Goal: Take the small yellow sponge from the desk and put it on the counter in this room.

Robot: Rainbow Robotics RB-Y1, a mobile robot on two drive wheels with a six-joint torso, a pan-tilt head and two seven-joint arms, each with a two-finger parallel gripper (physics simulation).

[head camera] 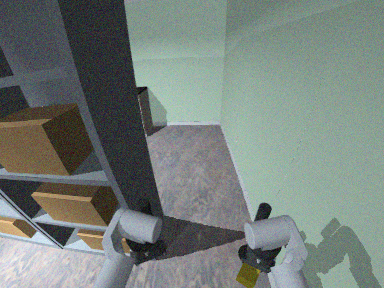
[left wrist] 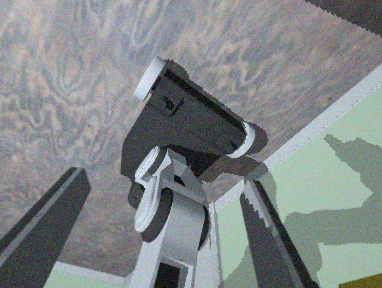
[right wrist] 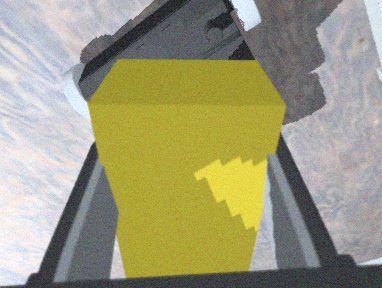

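Observation:
The small yellow sponge is held between the fingers of my right gripper; it fills the space between them in the right wrist view. My left gripper is open, with its two fingers wide apart and no object between them. In the head camera both grippers hang low in front of me above the floor, and their fingertips are hard to make out. The desk and the counter do not show in these views.
A tall shelf unit with several brown boxes stands close at the left. A pale green wall runs along the right. A dark-topped cabinet-like piece stands farther back, beyond the shelf. Wood-patterned floor lies between shelf and wall.

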